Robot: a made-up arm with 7 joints.
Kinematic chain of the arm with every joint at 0, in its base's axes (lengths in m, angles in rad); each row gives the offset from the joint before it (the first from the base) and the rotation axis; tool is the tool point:
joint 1: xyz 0 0 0.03 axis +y
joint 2: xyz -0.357 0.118 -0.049 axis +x
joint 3: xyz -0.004 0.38 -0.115 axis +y
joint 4: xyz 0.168 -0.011 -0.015 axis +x
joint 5: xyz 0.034 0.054 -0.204 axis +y
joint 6: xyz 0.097 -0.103 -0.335 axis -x
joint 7: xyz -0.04 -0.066 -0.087 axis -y
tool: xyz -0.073 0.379 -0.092
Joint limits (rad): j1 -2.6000..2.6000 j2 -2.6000..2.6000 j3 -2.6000..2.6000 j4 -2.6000..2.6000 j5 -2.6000..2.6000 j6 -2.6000..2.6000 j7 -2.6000..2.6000
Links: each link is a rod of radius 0.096 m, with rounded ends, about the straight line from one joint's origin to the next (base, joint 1, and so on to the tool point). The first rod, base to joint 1, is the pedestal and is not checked.
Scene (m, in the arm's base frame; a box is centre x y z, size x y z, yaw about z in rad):
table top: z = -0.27
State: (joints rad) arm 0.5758 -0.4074 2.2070 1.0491 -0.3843 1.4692 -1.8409
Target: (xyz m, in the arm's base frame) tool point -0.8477 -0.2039 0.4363
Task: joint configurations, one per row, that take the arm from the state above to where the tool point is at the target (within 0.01 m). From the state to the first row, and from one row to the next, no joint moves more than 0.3 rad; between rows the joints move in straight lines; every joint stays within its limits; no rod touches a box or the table.
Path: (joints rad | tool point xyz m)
1: 0.5651 -0.4123 2.1677 0.7679 -0.3436 1.5815 -1.8048 | -1.2081 0.9096 0.2087
2: 0.5543 -0.4172 2.1285 0.4866 -0.3029 1.6939 -1.7687 | -1.2229 0.7323 0.3845
3: 0.5436 -0.4220 2.0892 0.2054 -0.2622 1.8062 -1.7326 | -1.1991 0.5016 0.5027
4: 0.5328 -0.4269 2.0500 -0.0759 -0.2215 1.9186 -1.6964 | -1.1286 0.2468 0.5509
5: 0.5221 -0.4318 2.0107 -0.3571 -0.1808 2.0309 -1.6603 | -1.0097 0.0011 0.5264
6: 0.5113 -0.4367 1.9715 -0.6384 -0.1400 2.1433 -1.6242 | -0.8477 -0.2039 0.4363

